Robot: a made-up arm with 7 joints. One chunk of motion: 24 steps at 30 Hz.
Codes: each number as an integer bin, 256 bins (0 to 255) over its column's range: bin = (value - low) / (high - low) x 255, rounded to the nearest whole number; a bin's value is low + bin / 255 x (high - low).
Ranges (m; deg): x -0.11..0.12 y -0.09..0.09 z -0.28..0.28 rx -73..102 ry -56..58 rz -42..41
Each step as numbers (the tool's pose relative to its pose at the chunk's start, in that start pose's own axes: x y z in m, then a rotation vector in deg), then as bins.
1 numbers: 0.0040 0.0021 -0.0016 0.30 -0.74 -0.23
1 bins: 126 130 127 107 124 128
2 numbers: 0.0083 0.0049 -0.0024 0.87 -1.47 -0.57
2 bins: 131 134 126 108 122 127
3 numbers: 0.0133 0.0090 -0.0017 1.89 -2.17 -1.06
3 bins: 137 140 127 109 120 126
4 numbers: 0.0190 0.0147 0.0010 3.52 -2.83 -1.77
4 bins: 143 148 128 112 119 124
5 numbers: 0.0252 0.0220 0.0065 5.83 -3.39 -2.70
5 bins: 150 159 130 115 118 121
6 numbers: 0.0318 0.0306 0.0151 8.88 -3.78 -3.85
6 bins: 157 171 134 119 117 117
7 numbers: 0.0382 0.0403 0.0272 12.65 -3.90 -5.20
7 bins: 164 185 140 125 117 113
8 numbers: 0.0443 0.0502 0.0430 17.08 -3.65 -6.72
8 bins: 171 199 147 131 117 108
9 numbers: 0.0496 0.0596 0.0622 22.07 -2.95 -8.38
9 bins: 177 212 156 139 119 103
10 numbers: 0.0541 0.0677 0.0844 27.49 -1.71 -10.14
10 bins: 182 223 166 146 121 98
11 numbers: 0.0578 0.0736 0.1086 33.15 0.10 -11.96
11 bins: 186 232 177 155 125 92
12 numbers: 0.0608 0.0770 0.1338 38.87 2.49 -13.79
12 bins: 189 237 188 163 131 87
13 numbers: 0.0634 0.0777 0.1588 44.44 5.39 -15.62
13 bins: 192 238 200 171 137 81
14 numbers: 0.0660 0.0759 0.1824 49.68 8.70 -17.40
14 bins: 195 235 211 179 145 76
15 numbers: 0.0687 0.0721 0.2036 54.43 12.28 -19.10
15 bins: 198 230 220 186 153 70
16 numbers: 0.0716 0.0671 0.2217 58.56 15.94 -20.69
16 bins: 201 223 228 192 161 65
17 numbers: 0.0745 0.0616 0.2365 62.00 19.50 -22.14
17 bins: 205 215 235 197 169 61
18 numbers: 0.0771 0.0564 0.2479 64.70 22.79 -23.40
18 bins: 207 207 240 201 176 57
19 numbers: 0.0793 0.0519 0.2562 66.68 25.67 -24.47
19 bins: 210 201 244 204 183 54
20 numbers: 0.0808 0.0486 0.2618 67.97 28.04 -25.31
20 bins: 212 196 247 205 188 51
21 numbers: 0.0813 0.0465 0.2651 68.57 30.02 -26.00
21 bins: 212 193 248 206 192 49
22 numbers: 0.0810 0.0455 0.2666 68.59 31.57 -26.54
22 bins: 212 192 249 206 196 47
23 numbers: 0.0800 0.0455 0.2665 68.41 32.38 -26.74
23 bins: 211 192 249 206 198 47
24 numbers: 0.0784 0.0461 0.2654 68.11 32.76 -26.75
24 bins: 209 193 248 206 199 47
